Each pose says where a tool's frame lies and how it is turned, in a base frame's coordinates. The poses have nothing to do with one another.
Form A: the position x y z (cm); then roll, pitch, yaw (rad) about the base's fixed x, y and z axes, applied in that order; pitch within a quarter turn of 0, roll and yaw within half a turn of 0.
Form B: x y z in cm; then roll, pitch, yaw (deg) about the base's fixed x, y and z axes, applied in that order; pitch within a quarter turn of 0, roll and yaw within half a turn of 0. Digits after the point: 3 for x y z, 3 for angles.
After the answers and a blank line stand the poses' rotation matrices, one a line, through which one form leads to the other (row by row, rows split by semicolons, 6 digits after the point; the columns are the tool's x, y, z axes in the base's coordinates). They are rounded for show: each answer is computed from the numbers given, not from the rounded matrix.
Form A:
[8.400 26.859 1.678 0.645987 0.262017 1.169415]
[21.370 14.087 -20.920 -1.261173 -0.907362 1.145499]
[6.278 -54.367 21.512 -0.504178 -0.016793 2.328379]
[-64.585 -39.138 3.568 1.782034 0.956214 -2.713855]
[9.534 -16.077 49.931 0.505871 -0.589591 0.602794]
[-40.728 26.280 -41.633 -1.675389 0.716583 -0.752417]
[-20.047 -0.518 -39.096 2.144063 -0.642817 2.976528]
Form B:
[8.400 26.859 1.678 37.012 15.012 67.003]
[21.370 14.087 -20.920 -72.260 -51.988 65.632]
[6.278 -54.367 21.512 -28.887 -0.962 133.406]
[-64.585 -39.138 3.568 102.103 54.787 -155.492]
[9.534 -16.077 49.931 28.984 -33.781 34.538]
[-40.728 26.280 -41.633 -95.993 41.057 -43.110]
[-20.047 -0.518 -39.096 122.846 -36.831 170.542]

0.377356 -0.674121 0.634951; 0.889104 0.455508 -0.044793; -0.259029 0.581441 0.771253
0.254085 0.032060 -0.966650; 0.560966 0.809283 0.174291; 0.787882 -0.586543 0.187642
-0.687070 -0.641677 -0.340860; 0.726397 -0.595771 -0.342644; 0.016792 -0.483020 0.875448
-0.524668 -0.813856 -0.249723; -0.239189 -0.140595 0.960740; -0.817014 0.563800 -0.120899
0.684679 -0.717883 -0.125934; 0.471228 0.567829 -0.674918; 0.556021 0.402759 0.727067
0.550489 -0.548227 0.629610; -0.515325 0.370198 0.772912; -0.656812 -0.749934 -0.078725
-0.789531 0.585897 -0.182664; 0.131520 0.452254 0.882139; 0.599453 0.672452 -0.434126

